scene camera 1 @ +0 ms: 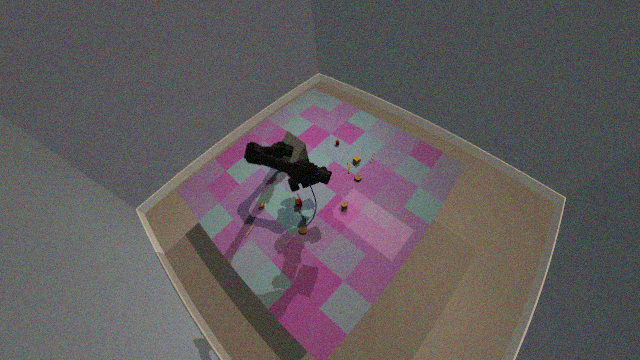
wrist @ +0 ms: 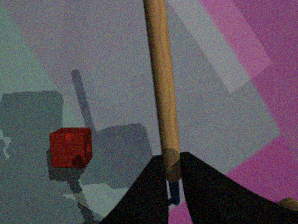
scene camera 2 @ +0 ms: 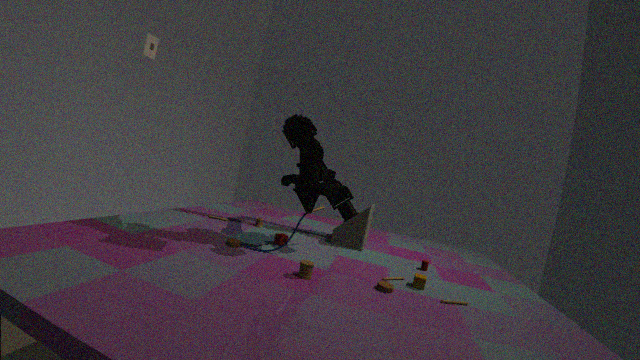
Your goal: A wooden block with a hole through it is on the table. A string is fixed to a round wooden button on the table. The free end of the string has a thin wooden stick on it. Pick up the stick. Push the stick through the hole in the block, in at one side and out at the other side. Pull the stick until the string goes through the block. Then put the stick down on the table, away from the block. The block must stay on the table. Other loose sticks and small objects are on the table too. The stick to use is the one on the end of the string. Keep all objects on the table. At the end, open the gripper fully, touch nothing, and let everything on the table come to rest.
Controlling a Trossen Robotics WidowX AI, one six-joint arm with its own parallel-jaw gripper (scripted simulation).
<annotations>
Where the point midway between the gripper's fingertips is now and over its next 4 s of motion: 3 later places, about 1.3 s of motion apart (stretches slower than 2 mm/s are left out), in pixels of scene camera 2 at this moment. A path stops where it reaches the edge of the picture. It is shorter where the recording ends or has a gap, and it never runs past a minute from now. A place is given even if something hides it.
My gripper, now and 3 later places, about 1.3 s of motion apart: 308, 212; 299, 203; 287, 198; 274, 196
</annotations>
